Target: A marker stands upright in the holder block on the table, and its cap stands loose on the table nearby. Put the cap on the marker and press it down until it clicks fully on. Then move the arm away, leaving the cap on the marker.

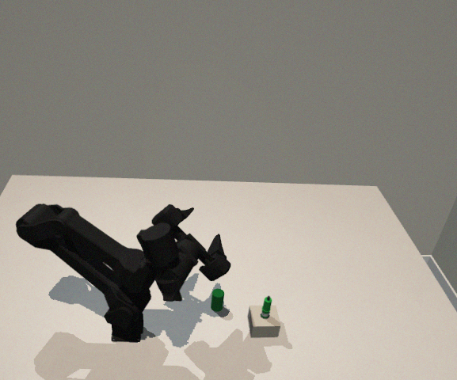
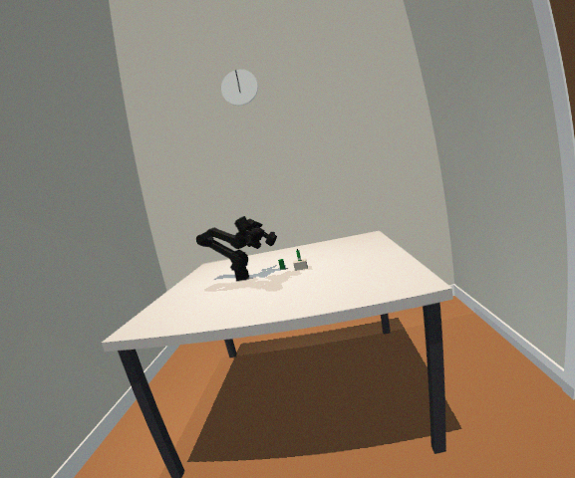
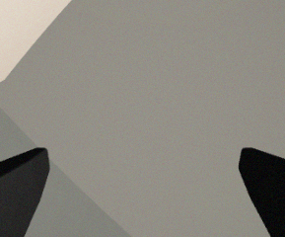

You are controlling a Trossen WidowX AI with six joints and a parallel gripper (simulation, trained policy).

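The green cap is 40 mm ahead of my gripper tip, 60 mm to the right of it and 190 mm below it. Also, from my gripper tip: pale holder block: 140 mm ahead, 120 mm to the right, 200 mm below.
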